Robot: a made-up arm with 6 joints.
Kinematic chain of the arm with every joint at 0, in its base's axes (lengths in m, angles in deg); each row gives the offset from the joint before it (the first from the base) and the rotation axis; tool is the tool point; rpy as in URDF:
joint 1: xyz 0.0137 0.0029 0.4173 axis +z
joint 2: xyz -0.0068 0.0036 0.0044 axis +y
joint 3: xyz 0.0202 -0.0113 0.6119 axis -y
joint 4: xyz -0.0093 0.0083 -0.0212 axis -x
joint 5: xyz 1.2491 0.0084 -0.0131 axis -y
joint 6: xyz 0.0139 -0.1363 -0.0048 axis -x
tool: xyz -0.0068 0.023 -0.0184 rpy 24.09 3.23 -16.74
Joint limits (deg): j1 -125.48..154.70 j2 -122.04..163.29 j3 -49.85..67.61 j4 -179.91..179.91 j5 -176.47..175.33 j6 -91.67..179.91
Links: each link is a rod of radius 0.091 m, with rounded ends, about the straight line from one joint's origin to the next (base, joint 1, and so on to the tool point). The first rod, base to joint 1, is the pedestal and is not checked.
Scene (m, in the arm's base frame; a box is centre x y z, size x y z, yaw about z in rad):
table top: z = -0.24
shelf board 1: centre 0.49 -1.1 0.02 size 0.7 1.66 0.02 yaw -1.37
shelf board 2: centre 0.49 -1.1 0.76 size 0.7 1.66 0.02 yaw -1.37
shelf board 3: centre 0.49 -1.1 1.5 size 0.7 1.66 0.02 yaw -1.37
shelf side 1: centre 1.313 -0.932 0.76 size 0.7 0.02 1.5 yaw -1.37
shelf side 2: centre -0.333 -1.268 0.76 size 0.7 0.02 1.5 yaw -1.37
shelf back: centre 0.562 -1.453 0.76 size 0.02 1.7 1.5 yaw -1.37
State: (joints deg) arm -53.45 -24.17 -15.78 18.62 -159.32 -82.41
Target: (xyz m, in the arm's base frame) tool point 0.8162 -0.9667 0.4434
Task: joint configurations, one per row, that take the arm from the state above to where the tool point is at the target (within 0.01 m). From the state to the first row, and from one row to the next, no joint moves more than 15 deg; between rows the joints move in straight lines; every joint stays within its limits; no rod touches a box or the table.
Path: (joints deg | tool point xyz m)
1: -47.61 -38.09 -24.87 17.92 -160.04 -81.78 | 0.4996 -0.6923 1.1825
2: -41.78 -52.00 -33.95 17.22 -160.75 -81.15 | 0.4673 -0.5494 1.1807
3: -35.94 -65.92 -43.04 16.52 -161.47 -80.52 | 0.4278 -0.4323 1.1533
4: -34.56 -58.98 -44.40 3.66 -164.47 -82.75 | 0.5189 -0.4760 1.0228
5: -33.18 -52.04 -45.76 -9.20 -167.47 -84.98 | 0.5945 -0.4971 0.8809
6: -31.80 -45.10 -47.12 -22.06 -170.47 -87.21 | 0.6520 -0.4966 0.7335
7: -30.42 -38.16 -48.49 -34.93 -173.47 -89.44 | 0.6902 -0.4764 0.5858
8: -29.04 -31.22 -49.85 -47.79 -176.47 -91.67 | 0.7090 -0.4398 0.4434
9: -32.31 -22.33 -42.55 -34.48 -172.81 -89.91 | 0.7365 -0.5388 0.4657
10: -35.57 -13.43 -35.26 -21.17 -169.15 -88.16 | 0.7627 -0.6426 0.4783
11: -38.83 -4.54 -27.96 -7.87 -165.50 -86.40 | 0.7859 -0.7498 0.4800
12: -42.10 4.36 -20.67 5.44 -161.84 -84.64 | 0.8042 -0.8586 0.4686
13: -45.36 13.25 -13.37 18.75 -158.18 -82.88 | 0.8162 -0.9667 0.4435

